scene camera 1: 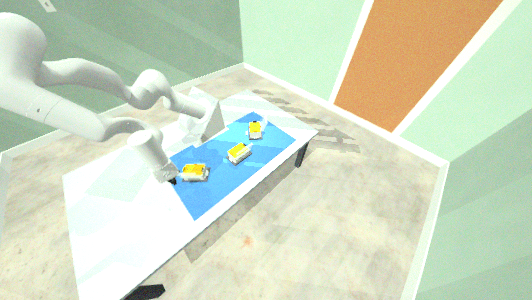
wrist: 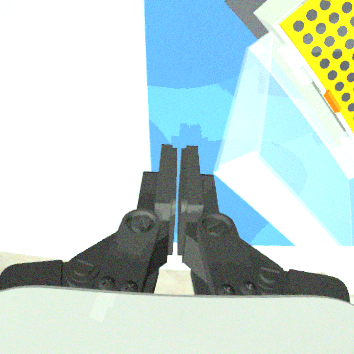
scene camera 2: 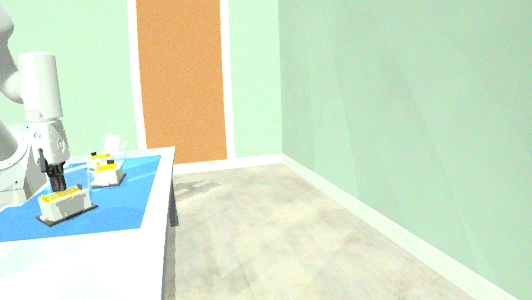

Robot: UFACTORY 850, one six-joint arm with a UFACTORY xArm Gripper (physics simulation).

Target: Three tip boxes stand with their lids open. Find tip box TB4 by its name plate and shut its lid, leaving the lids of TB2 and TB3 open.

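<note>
Three white tip boxes with yellow racks stand on a blue mat: a near one (scene camera 1: 194, 171) (scene camera 2: 67, 206) (wrist: 327, 60), a middle one (scene camera 1: 239, 153) (scene camera 2: 107, 176) and a far one (scene camera 1: 255, 130). No name plate is readable in these views. In the wrist view, the near box's clear lid (wrist: 280, 200) lies swung open at its lower left side. A raised lid (scene camera 1: 265, 122) (scene camera 2: 112, 143) shows at the far box. My gripper (scene camera 1: 173, 181) (scene camera 2: 59, 190) (wrist: 177, 170) is shut and empty. In the wrist view, its fingertips are left of the open lid; contact is not visible.
The blue mat (scene camera 1: 200, 205) (scene camera 2: 125, 215) lies on a white table (scene camera 1: 125, 240) (scene camera 2: 100, 265). The table's long edge is beyond the boxes from the arm. A white angular block (scene camera 1: 214, 125) stands beside the mat, near the arm.
</note>
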